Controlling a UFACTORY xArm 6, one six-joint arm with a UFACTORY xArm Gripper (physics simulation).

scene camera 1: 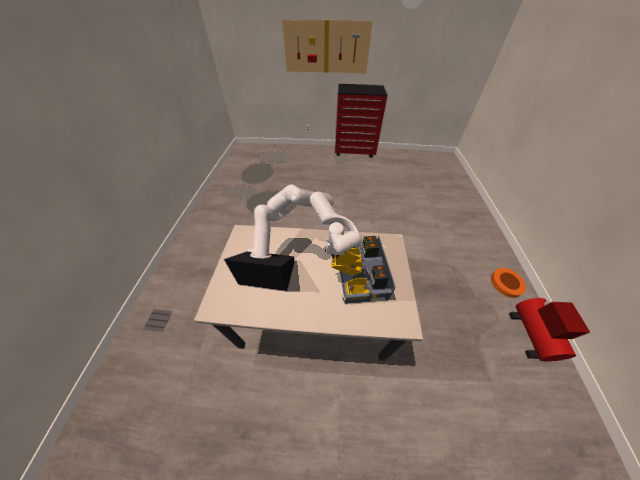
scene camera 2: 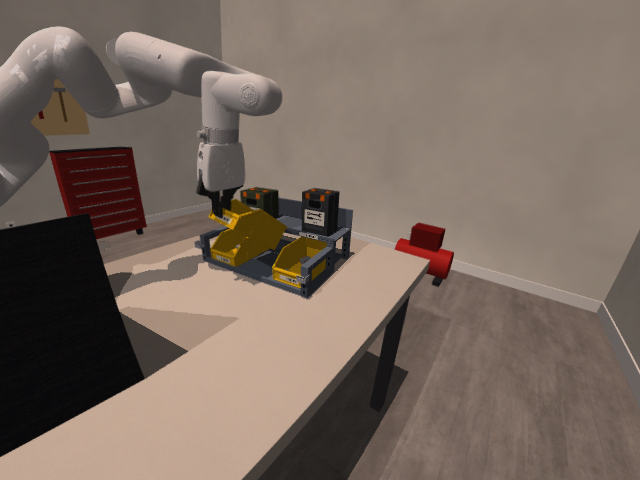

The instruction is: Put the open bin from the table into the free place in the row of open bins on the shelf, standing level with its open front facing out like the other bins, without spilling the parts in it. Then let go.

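Places are measured from the arm's base along level axes (x down, y back, z left), in millimetres.
Where they show: gripper, fingertip midpoint: [scene camera 1: 335, 256] [scene camera 2: 221, 214]; arm's base at its link origin: [scene camera 1: 260, 256].
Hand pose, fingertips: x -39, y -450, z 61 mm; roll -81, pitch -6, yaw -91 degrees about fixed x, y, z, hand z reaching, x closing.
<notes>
Each offset is from my fingertips to the top centre of the thing. "*": to the spot under its first point.
A yellow open bin @(* dx +75, dy -76, dz +37 mm) [scene camera 1: 347, 260] [scene camera 2: 266, 227] is tilted, its labelled front edge up at the fingers and its body sloping down to the right. My gripper [scene camera 2: 221, 209] is shut on that front edge; its fingers are hidden by the arm in scene camera 1. The held bin overlaps a second yellow bin @(* dx +177, dy -75, dz +150 mm) [scene camera 2: 227, 252] at the left of the lower row; whether they touch is unclear. Another yellow bin @(* dx +177, dy -156, dz -77 mm) [scene camera 1: 356, 286] [scene camera 2: 297, 263] stands level at the right of the row on the grey shelf [scene camera 1: 356, 298] [scene camera 2: 305, 290]. A gap shows between these bins, partly under the held one. Its parts are hidden.
On the shelf's raised rear level stand a dark box @(dx -38, dy -264, dz -80 mm) [scene camera 1: 379, 276] [scene camera 2: 320, 211] with orange latches and a dark green box @(dx -13, dy -206, dz +143 mm) [scene camera 1: 370, 245] [scene camera 2: 261, 200]. Grey side posts bound the bin row. A large black block [scene camera 1: 261, 271] [scene camera 2: 56, 310] stands by the arm's base.
</notes>
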